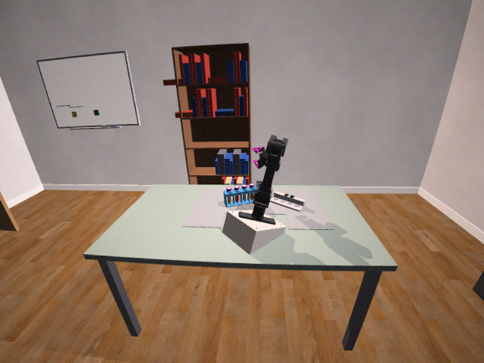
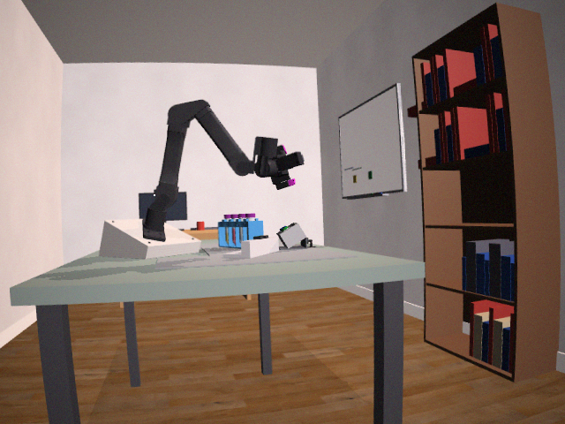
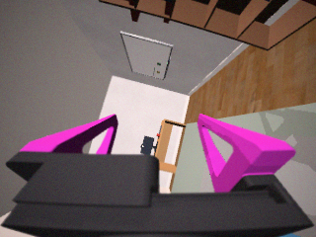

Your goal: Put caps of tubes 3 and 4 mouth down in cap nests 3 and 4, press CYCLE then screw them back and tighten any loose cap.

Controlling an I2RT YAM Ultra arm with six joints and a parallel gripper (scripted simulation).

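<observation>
Now: hand 140 mm past the purple cap, 30 mm to the right of it and 170 mm above it. Also, from my hand: grey key desk (40 mm behind, 70 mm to the right, 230 mm below); blue cycle key (50 mm behind, 40 mm to the right, 210 mm below); green ready key (60 mm behind, 80 mm to the right, 210 mm below).
</observation>
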